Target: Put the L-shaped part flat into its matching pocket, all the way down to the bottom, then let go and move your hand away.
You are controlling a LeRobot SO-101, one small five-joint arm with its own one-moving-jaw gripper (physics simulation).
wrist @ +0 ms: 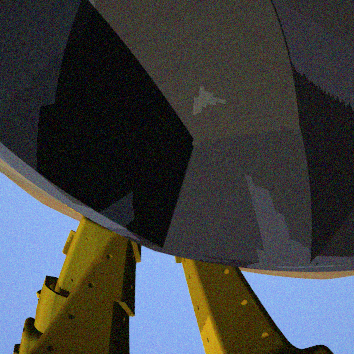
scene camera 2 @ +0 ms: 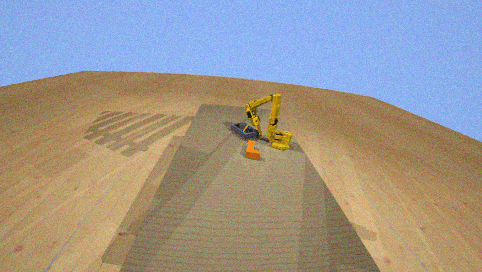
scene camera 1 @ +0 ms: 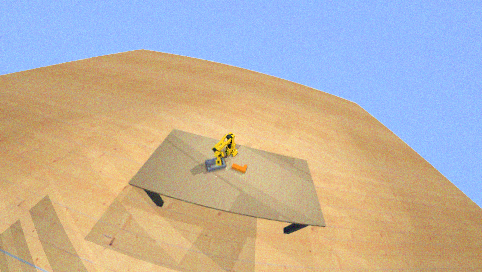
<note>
The gripper touches a grey pocket block.
</note>
